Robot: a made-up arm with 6 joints.
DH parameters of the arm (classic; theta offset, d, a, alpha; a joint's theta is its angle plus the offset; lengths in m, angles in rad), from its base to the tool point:
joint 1: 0 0.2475 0 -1.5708
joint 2: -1.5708 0 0.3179 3.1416
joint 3: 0 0 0 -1.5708
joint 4: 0 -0.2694 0 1.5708
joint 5: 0 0.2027 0 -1.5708
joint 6: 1.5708 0 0 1.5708
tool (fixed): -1.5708 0 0 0
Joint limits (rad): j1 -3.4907..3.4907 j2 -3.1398..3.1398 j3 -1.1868..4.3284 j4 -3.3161..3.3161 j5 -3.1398..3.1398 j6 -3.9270..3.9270
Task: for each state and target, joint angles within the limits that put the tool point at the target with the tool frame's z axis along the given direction. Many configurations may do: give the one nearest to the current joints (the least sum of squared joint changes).
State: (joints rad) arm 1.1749 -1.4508 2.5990 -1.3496 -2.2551 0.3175
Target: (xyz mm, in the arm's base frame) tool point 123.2 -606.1 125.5 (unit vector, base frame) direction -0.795 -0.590 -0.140
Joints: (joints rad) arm 1.5829 -1.5527 2.5573 -0.9625 -2.6770 0.1315
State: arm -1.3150 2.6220 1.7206 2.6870 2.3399 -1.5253
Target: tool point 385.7 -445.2 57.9 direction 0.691 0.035 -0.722
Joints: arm -1.2066 1.9938 1.8423 3.2338 2.6639 -2.3405
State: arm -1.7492 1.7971 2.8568 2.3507 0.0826 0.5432
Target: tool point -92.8 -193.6 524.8 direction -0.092 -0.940 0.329
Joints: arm -2.3810 1.6653 2.9877 1.9566 -0.5524 0.3409
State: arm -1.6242 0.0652 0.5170 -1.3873 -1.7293 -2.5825
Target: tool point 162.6 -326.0 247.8 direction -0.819 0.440 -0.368
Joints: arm -1.0113 0.5472 0.2428 -1.3962 -2.0590 -2.4152
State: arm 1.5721 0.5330 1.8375 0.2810 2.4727 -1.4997
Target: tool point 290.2 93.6 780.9 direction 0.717 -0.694 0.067
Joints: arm 1.0130 0.5797 1.7534 0.2447 2.4691 -1.5401
